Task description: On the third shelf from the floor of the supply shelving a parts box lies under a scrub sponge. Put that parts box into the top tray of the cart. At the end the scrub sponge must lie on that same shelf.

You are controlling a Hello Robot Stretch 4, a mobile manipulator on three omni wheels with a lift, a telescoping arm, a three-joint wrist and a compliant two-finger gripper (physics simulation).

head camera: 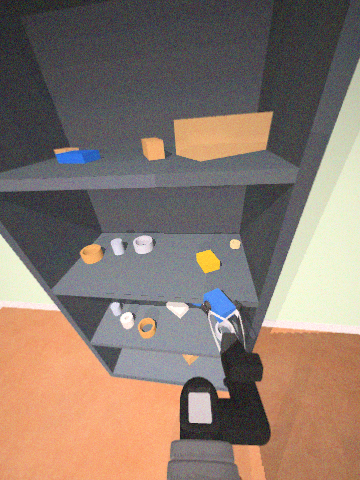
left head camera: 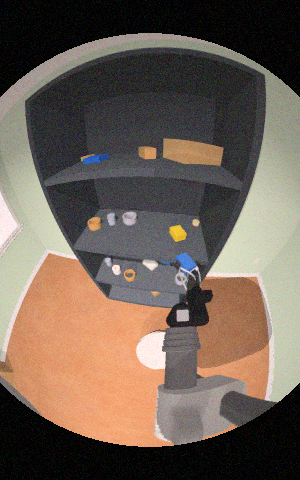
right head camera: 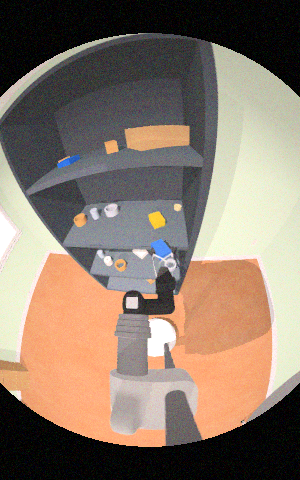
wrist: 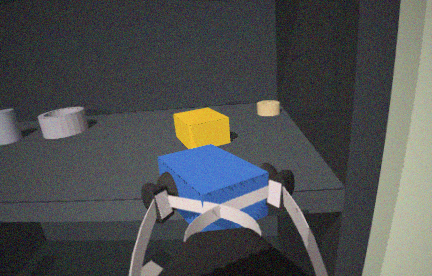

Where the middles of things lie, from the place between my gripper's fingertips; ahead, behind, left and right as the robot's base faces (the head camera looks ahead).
Now: hand 230 mm short of the yellow scrub sponge (wrist: 201, 127), 20 mm to the right of it and 10 mm above it.
